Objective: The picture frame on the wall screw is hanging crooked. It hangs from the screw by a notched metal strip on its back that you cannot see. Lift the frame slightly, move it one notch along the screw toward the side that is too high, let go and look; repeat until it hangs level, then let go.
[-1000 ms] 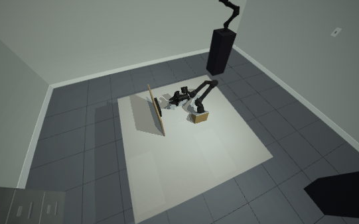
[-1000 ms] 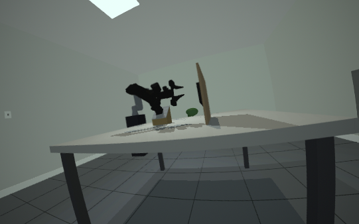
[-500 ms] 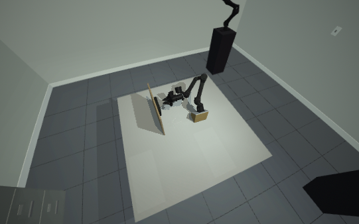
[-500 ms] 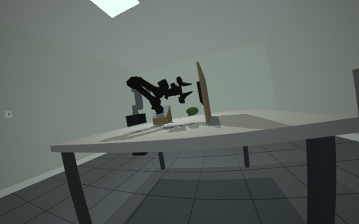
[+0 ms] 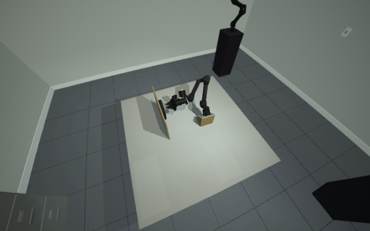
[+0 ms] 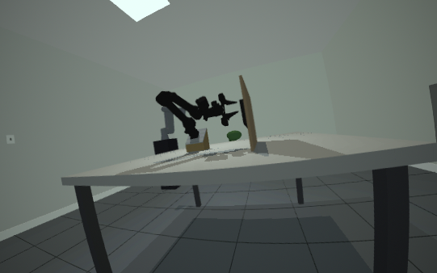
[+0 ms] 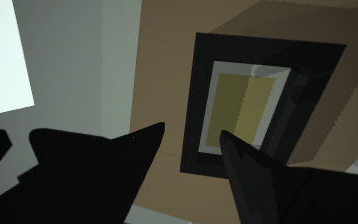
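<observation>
Right now my gripper tip is 50 mm short of the picture frame, 50 mm above it and 10 mm to the left of it. Round my gripper tip: panel: 70 mm below, 60 mm ahead.
</observation>
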